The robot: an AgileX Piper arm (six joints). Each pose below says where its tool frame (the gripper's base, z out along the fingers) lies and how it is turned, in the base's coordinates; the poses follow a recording.
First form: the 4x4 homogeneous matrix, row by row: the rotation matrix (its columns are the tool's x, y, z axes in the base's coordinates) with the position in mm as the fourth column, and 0 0 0 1 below. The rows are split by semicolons.
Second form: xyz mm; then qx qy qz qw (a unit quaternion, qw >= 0). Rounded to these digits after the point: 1 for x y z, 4 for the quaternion. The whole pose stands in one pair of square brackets.
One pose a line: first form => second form
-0.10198 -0.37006 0.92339 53.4; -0.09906 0.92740 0.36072 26.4; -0.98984 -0.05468 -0.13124 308.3; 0 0 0 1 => [53.4 26.4 308.3 -0.1596 0.7350 0.1041 0.6508]
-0.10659 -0.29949 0.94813 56.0; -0.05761 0.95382 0.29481 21.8; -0.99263 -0.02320 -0.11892 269.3; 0 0 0 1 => [56.0 21.8 269.3 -0.1209 0.7381 0.0920 0.6573]
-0.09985 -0.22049 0.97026 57.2; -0.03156 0.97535 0.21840 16.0; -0.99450 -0.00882 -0.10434 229.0; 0 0 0 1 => [57.2 16.0 229.0 -0.0854 0.7382 0.0710 0.6654]
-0.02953 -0.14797 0.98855 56.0; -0.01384 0.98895 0.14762 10.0; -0.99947 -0.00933 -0.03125 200.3; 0 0 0 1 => [56.0 10.0 200.3 -0.0565 0.7158 0.0483 0.6943]
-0.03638 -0.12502 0.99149 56.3; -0.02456 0.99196 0.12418 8.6; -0.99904 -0.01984 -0.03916 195.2; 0 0 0 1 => [56.3 8.6 195.2 -0.0520 0.7189 0.0363 0.6922]
